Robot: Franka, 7 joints.
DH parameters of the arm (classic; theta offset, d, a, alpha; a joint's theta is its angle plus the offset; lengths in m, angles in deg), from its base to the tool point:
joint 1: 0 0.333 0 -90
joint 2: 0 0 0 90
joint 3: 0 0.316 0.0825 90
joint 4: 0 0 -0.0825 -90
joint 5: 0 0.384 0 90
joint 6: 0 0 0.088 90
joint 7: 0 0.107 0 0
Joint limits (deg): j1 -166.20..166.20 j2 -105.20..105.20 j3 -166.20..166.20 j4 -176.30..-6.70 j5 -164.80..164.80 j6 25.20..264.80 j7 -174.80..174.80
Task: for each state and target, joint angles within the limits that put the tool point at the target. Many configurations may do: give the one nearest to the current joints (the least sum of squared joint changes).
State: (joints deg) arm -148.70 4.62 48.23 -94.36 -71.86 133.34 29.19
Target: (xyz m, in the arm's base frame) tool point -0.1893 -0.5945 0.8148
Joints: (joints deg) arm -147.68 11.46 47.88 -70.35 -72.40 137.39 29.19
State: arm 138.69 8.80 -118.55 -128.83 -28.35 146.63 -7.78
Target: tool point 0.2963 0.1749 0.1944
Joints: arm 144.28 2.80 -112.58 -159.57 -28.30 140.13 -7.78
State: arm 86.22 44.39 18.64 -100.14 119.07 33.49 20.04
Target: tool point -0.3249 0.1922 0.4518
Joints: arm 98.87 -0.10 31.21 -141.82 94.90 25.20 20.04
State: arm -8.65 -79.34 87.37 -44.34 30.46 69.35 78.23
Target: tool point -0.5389 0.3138 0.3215
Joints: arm 12.66 -80.93 92.72 -62.70 27.35 43.94 78.23
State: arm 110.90 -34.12 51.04 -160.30 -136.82 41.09 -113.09
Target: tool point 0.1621 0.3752 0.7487
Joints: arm 74.71 -19.33 3.89 -122.74 -137.94 54.88 -113.09
